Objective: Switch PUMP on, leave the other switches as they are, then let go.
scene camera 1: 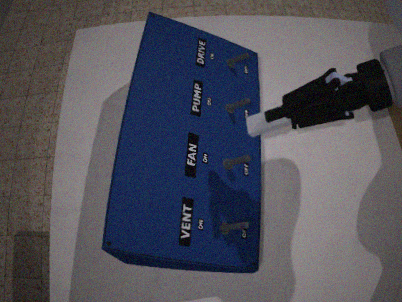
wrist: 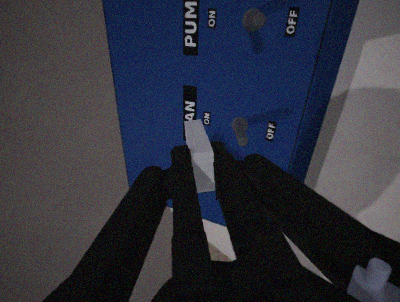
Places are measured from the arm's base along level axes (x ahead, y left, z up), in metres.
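Where they show: gripper, fingertip midpoint: [scene camera 1: 249,127] [wrist: 193,135].
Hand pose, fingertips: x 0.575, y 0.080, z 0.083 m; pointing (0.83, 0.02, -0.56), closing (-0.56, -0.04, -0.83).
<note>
Things, the pixels of their top centre, and the offset from my fingertips. Level surfaces: height alone.
- PUMP lever, middle of its top: [wrist: 242,19] [scene camera 1: 240,98] dy -0.097, dx -0.001, dz -0.061 m
- DRIVE lever, middle of its top: [scene camera 1: 240,52] dy -0.217, dx -0.012, dz -0.061 m
- FAN lever, middle of its top: [wrist: 229,137] [scene camera 1: 239,156] dy +0.022, dx +0.010, dz -0.061 m
- VENT lever, middle of its top: [scene camera 1: 237,223] dy +0.142, dx +0.021, dz -0.061 m
- pale table top, its level: dz -0.191 m
The blue switch panel [scene camera 1: 165,100] [wrist: 150,75] has four grey levers. The PUMP lever [scene camera 1: 239,105] [wrist: 254,20] leans to its OFF side in the scene view. The DRIVE lever [scene camera 1: 238,60], FAN lever [scene camera 1: 237,162] [wrist: 240,130] and VENT lever [scene camera 1: 235,227] also lean to OFF. My gripper [scene camera 1: 256,124] [wrist: 193,135] is shut with nothing between its pale fingertips. In the scene view the tips overlap the panel's right edge, between the PUMP and FAN levers and nearer PUMP, partly hiding PUMP's OFF label. Whether they touch the panel is unclear.
The panel stands on a pale table top [scene camera 1: 330,200], with tiled floor [scene camera 1: 30,125] to the left. Labels with ON marks run left of the levers. The arm comes in from the right, and its shadow falls across the VENT area.
</note>
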